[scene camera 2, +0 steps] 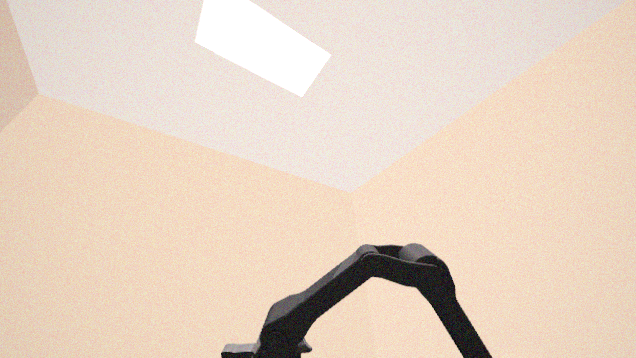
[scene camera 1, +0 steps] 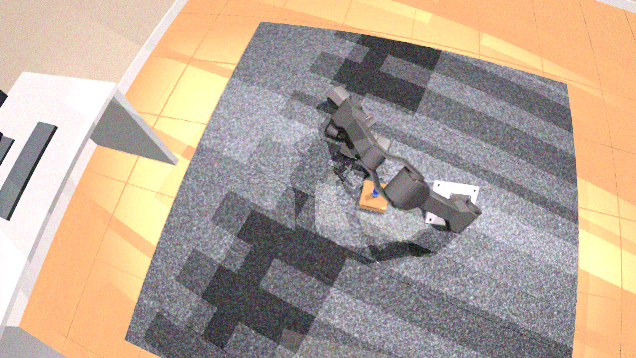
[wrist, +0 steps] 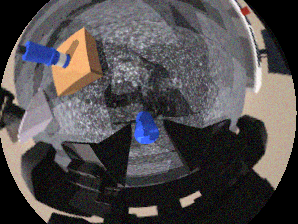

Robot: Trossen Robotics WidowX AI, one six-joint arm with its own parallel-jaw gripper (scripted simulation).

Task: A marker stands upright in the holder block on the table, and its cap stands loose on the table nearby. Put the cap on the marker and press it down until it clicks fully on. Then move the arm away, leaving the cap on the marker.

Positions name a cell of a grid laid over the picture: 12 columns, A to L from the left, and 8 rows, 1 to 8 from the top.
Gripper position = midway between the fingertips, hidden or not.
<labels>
gripper: scene camera 1 G4; wrist F5; not seen in scene camera 2 (out of frame)
</labels>
